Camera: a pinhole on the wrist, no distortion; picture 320 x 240 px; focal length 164.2 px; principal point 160.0 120.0 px. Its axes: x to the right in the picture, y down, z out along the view. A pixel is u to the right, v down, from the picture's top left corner.
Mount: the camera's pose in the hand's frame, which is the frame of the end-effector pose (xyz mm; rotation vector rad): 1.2 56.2 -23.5 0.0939 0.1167 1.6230
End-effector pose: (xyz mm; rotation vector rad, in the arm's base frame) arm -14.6 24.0 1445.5 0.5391 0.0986 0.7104
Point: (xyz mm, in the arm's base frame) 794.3 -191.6 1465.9
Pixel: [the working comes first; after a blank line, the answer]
In the camera's frame: -691.1 -389.4 397.4

outside the picture
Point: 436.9 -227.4 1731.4
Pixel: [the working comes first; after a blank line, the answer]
In the camera's frame: -355.0 -119.9 515.4

47 82
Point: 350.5 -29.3 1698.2
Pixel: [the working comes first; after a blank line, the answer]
In the camera's frame: -197.9 -205.0 389.3

77 34
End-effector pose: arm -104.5 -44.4 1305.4 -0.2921 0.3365 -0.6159
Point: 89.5 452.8 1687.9
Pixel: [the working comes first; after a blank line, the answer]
In the camera's frame: 298.2 289.6 497.3

258 216
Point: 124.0 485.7 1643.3
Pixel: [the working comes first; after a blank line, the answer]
In the camera's frame: 356.9 267.5 479.3

282 212
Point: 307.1 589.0 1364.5
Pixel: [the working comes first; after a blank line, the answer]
In the camera's frame: 625.9 93.6 340.3

outside the picture
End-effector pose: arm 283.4 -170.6 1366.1 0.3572 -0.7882 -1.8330
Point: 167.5 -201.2 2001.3
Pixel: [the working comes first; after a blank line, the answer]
In the camera's frame: 275.6 -89.6 568.3

240 94
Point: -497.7 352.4 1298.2
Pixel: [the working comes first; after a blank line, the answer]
In the camera's frame: -770.3 296.9 564.9

outside the picture
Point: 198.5 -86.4 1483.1
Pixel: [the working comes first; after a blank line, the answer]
In the camera's frame: -58.0 58.1 181.5

108 173
